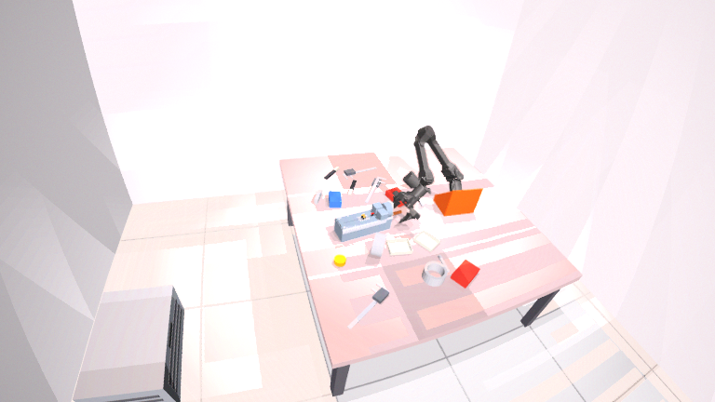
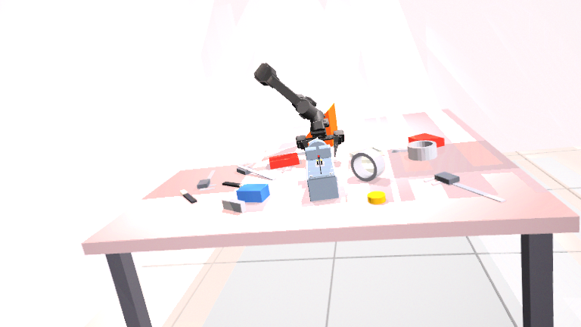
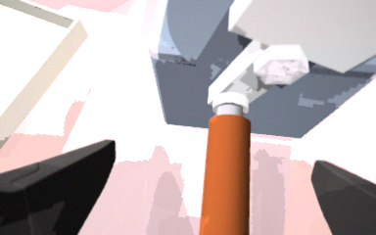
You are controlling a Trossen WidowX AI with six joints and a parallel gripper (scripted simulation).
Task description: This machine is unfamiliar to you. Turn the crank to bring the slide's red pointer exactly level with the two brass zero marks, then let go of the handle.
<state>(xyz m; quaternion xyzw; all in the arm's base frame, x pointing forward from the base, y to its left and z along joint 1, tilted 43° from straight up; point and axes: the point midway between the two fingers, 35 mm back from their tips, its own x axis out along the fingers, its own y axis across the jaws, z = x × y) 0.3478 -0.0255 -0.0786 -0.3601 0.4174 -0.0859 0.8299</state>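
The orange handle is 10 mm behind my gripper tip, 10 mm to the right of it and 20 mm above it. The rest, counted from my gripper tip: red pointer (120 mm ahead, 40 mm above); yellow disc (320 mm ahead, 180 mm to the left, 30 mm below); blue block (240 mm ahead, 210 mm to the right, 20 mm below).
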